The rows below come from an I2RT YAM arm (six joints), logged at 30 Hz.
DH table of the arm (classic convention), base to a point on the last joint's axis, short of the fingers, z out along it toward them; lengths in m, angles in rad. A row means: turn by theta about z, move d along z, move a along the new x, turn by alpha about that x. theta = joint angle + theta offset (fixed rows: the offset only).
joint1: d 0.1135, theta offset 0, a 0.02, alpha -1.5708
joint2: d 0, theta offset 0, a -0.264, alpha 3.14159
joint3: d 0, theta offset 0.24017, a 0.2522, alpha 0
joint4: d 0, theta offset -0.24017, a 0.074, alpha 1.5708
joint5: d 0, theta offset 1.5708, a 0, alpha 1.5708
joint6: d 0.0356, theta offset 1.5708, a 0, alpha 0
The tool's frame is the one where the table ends.
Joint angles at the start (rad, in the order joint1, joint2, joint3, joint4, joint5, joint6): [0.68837 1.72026 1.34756 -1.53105 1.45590 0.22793]
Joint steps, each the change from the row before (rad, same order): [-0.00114 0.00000 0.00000 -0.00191 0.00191 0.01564]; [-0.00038 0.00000 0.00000 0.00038 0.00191 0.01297]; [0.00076 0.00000 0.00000 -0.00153 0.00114 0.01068]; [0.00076 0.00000 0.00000 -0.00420 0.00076 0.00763]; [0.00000 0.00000 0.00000 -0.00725 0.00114 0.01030]
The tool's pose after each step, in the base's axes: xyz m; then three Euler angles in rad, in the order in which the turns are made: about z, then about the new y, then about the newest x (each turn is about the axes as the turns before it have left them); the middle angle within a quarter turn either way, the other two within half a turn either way. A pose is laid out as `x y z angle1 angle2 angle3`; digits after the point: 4 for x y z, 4 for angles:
0.2417 0.1526 0.2676 -2.4817 -0.0927 -1.6779
0.2418 0.1525 0.2676 -2.4830 -0.0794 -1.6760
0.2416 0.1527 0.2677 -2.4830 -0.0703 -1.6748
0.2413 0.1527 0.2678 -2.4829 -0.0669 -1.6739
0.2409 0.1523 0.2680 -2.4836 -0.0639 -1.6726

